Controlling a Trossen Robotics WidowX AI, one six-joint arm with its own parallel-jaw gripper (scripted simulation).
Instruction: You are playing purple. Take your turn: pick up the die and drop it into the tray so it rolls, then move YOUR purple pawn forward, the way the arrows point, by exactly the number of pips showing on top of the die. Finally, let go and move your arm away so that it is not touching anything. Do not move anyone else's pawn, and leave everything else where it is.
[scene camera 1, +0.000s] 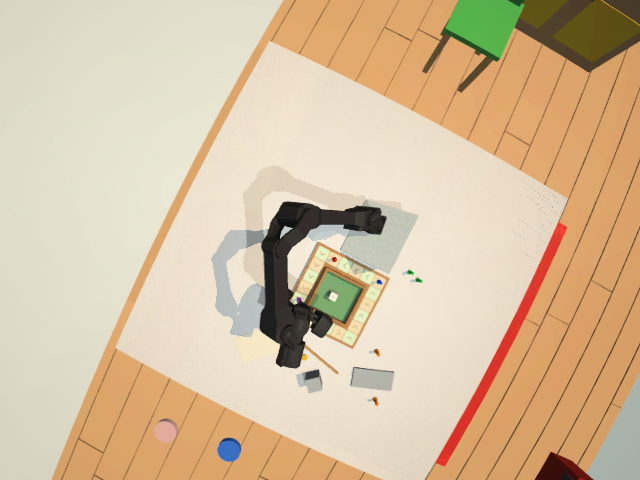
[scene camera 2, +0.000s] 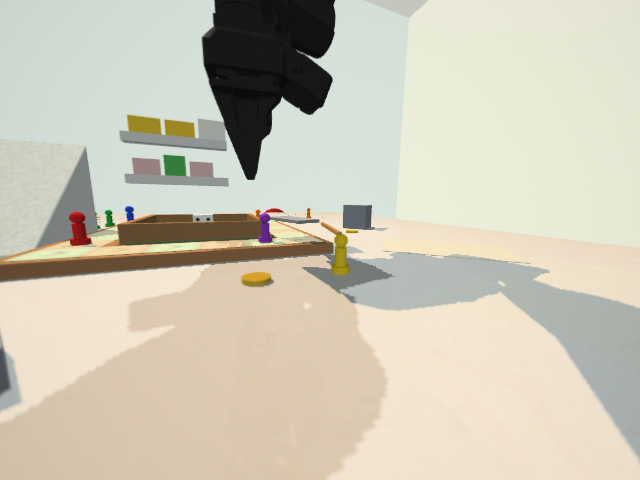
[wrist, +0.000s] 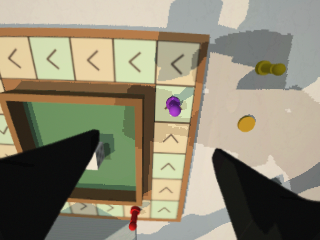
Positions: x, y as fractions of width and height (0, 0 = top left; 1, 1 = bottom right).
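Note:
My gripper (scene camera 2: 0.39, 0.37) (wrist: 0.50, 0.60): open, holding nothing. Grey slab (scene camera 1: 0.60, 0.79); wrist view, out of frame. Green tray (wrist: 0.15, 0.51).

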